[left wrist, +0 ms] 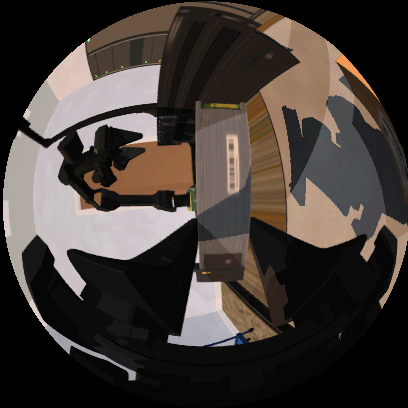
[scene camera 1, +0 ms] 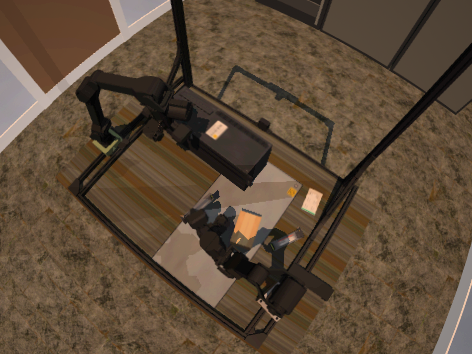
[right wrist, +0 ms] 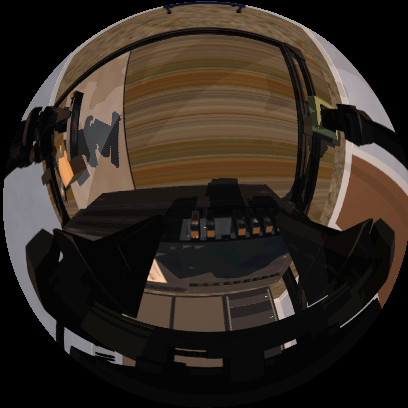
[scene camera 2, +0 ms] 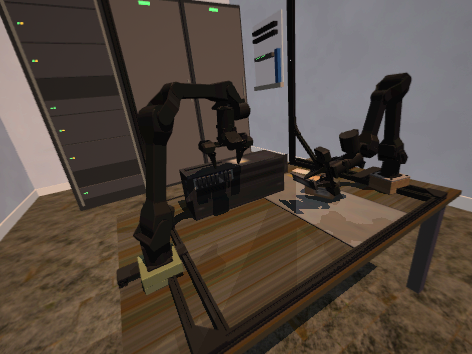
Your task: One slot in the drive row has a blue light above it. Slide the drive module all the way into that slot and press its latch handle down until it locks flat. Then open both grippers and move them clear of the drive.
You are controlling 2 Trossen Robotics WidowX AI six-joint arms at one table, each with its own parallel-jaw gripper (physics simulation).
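Frame: origin at the left arm's base, x ahead, y left, z up, level; millimetres.
Seen in the pictures: left gripper, fingertip midpoint: (left wrist: 222, 223) (scene camera 1: 193, 211) (right wrist: 74, 113) (scene camera 2: 306, 182); right gripper, fingertip midpoint: (left wrist: 143, 143) (scene camera 1: 171, 131) (right wrist: 222, 219) (scene camera 2: 227, 166); left arm's base, link origin: (scene camera 2: 389, 174); right arm's base, link origin: (left wrist: 187, 199) (scene camera 1: 106, 139) (right wrist: 327, 118) (scene camera 2: 158, 259).
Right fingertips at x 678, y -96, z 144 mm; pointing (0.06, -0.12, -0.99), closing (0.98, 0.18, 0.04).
Pixels of each thing's top centre, then the offset from my right fingertips to it. Level surfaces: height alone.
- grey drive module, top centre: (left wrist: 174, 199) (right wrist: 61, 125) (scene camera 1: 196, 205) (scene camera 2: 303, 172) 94 mm left, 255 mm back, 49 mm down
- grey mat, surface height: 203 mm down
- black chassis, top centre: (right wrist: 164, 274) (left wrist: 159, 86) (scene camera 1: 212, 124) (scene camera 2: 232, 162) 138 mm right, 56 mm back, 30 mm down
- orange-topped box, top centre: (right wrist: 62, 164) (scene camera 1: 246, 229) (scene camera 2: 322, 180) 4 mm left, 412 mm back, 143 mm down
- white card, top centre: (scene camera 1: 312, 201) 285 mm right, 501 mm back, 204 mm down
- small tube-shaped tool, top centre: (scene camera 1: 287, 238) (right wrist: 62, 187) 98 mm right, 537 mm back, 196 mm down
My left gripper (scene camera 1: 199, 213) (scene camera 2: 320, 177) (left wrist: 222, 223) is shut on the grey drive module (scene camera 1: 204, 202) (left wrist: 222, 179) and holds it low over the grey mat (scene camera 1: 192, 253) (scene camera 2: 357, 214), some way short of the black chassis (scene camera 1: 234, 147) (scene camera 2: 259, 175) (left wrist: 212, 57). The module's far end points toward the chassis. The drive row (scene camera 2: 213, 180) (right wrist: 228, 226) is on the chassis front, with several orange-tagged drives and one lighter gap. My right gripper (scene camera 1: 168, 131) (scene camera 2: 227, 159) (right wrist: 222, 219) is open and empty, just above the chassis top at its front edge.
An orange-topped box (scene camera 1: 246, 225) (left wrist: 354, 72) stands on the mat next to my left arm. A white card (scene camera 1: 312, 201) and a small tube-shaped tool (scene camera 1: 287, 239) lie near the right frame post. Black frame rails border the table.
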